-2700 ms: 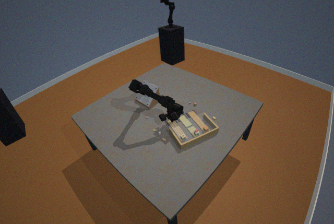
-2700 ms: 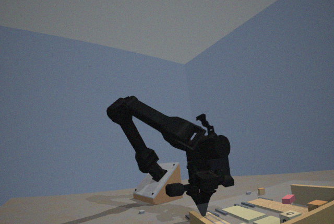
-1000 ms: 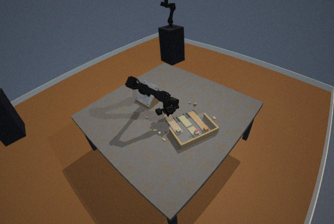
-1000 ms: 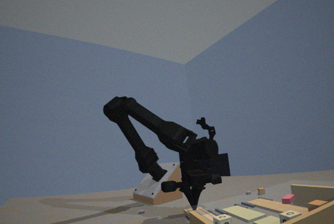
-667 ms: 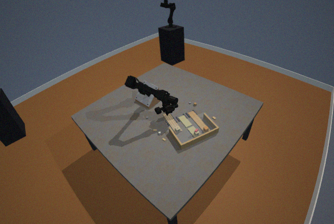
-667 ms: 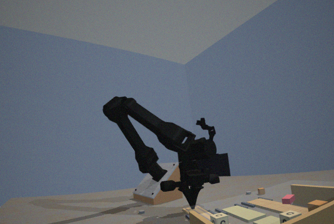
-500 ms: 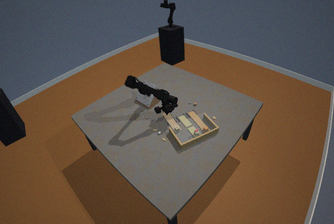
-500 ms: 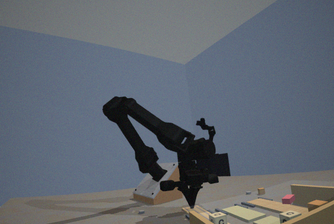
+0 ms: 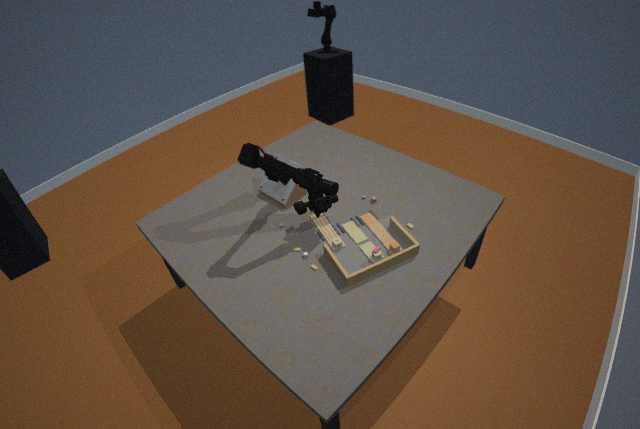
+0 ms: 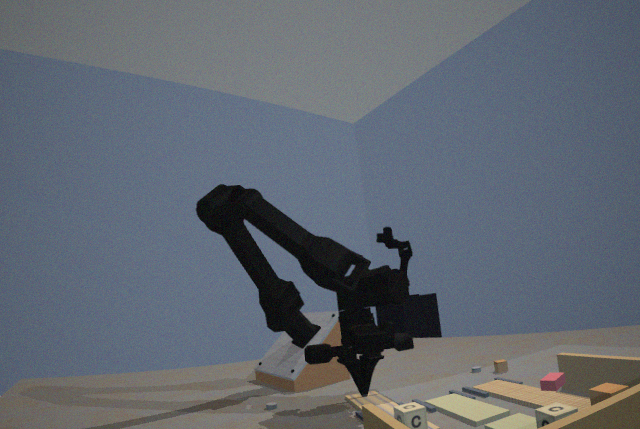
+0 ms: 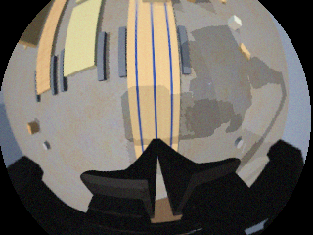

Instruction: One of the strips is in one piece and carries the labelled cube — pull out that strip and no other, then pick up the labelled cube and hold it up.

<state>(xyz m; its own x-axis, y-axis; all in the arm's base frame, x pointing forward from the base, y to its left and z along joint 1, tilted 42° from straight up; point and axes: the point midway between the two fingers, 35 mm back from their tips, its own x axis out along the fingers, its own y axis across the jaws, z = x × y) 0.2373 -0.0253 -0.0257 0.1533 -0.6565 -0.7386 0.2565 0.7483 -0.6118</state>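
My gripper tip is 90 mm short of the wooden strip and 20 mm to the left of it. Also, from my gripper tip: pink block: 350 mm ahead, 60 mm above.
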